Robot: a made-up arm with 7 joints. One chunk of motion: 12 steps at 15 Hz.
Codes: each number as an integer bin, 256 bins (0 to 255) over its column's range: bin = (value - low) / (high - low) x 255, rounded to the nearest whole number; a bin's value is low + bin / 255 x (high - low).
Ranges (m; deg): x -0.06..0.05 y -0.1..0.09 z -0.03..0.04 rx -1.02..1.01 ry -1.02..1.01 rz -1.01..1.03
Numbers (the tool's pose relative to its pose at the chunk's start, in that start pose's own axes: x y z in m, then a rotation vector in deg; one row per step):
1: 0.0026 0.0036 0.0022 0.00 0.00 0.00
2: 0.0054 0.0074 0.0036 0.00 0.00 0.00
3: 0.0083 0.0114 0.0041 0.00 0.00 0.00
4: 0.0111 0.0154 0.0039 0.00 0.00 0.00
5: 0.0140 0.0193 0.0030 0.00 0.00 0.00
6: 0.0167 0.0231 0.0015 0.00 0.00 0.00
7: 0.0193 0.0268 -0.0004 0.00 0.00 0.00
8: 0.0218 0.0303 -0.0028 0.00 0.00 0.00
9: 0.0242 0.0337 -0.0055 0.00 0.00 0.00
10: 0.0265 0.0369 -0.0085 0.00 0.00 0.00
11: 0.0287 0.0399 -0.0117 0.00 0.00 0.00
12: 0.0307 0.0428 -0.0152 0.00 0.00 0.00
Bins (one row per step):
1: 145 139 117 128 128 126
2: 152 144 122 128 128 126
3: 158 150 124 128 128 126
4: 165 155 123 128 128 126
5: 172 160 120 128 128 126
6: 178 165 115 128 128 126
7: 184 170 108 128 128 126
8: 190 175 99 128 128 126
9: 195 179 89 128 128 126
10: 201 184 78 128 128 126
11: 206 188 67 128 128 126
12: 210 192 54 128 128 126

